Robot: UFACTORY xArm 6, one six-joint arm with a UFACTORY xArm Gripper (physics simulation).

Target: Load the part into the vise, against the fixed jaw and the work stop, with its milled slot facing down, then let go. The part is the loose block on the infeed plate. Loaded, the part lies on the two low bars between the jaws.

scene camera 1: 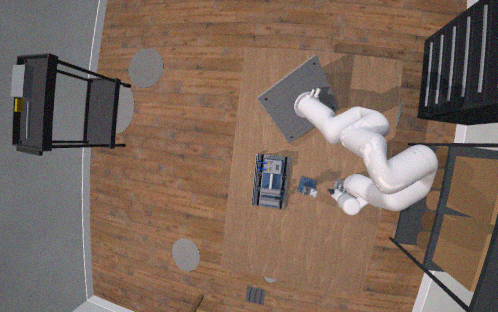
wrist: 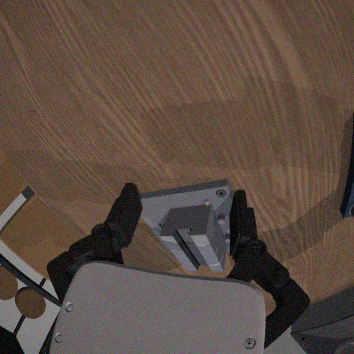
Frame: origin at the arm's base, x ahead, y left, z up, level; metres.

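Seen in the pictures: gripper, fingertip midpoint: [wrist: 184, 198]; arm's base, link origin: [scene camera 1: 306, 104].
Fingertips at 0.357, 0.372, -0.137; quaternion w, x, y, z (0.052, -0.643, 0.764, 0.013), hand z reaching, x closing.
Note:
Pixels of each thing's top centre, then the offset from my fingertips to it, as dx, dy, dz. "pt": a spot on its surface instead.
- loose grey block, top centre: [wrist: 194, 255] -0.041, -0.007, +0.026
- grey infeed plate, top centre: [wrist: 190, 228] -0.043, +0.003, -0.004
- vise, top centre: [scene camera 1: 269, 184] +0.085, -0.373, +0.087
- blue plate with small grey parts, surface spot: [scene camera 1: 307, 186] pt +0.009, -0.195, +0.100
- blue edge, surface spot: [wrist: 350, 195] pt -0.001, -0.137, -0.002
The loose grey block [wrist: 189, 220] is on the grey infeed plate [wrist: 207, 194] in the wrist view. Its milled slot shows as a dark groove along the lit face towards the bottom of that view. My gripper [wrist: 184, 198] [scene camera 1: 332, 191] is open, its black fingers wide apart on either side of the block and plate, with a gap on each side. In the scene view the infeed plate [scene camera 1: 339, 185] is partly hidden by the arm, and the block cannot be made out. The vise [scene camera 1: 270, 181] stands to the left with its grey jaws; its low bars are too small to tell.
A blue plate with small grey parts [scene camera 1: 307, 186] lies between the vise and the gripper; a blue edge [wrist: 350, 195] shows at the wrist view's right. A large grey plate [scene camera 1: 287, 107] lies farther up the table, partly under another white arm [scene camera 1: 320, 114].

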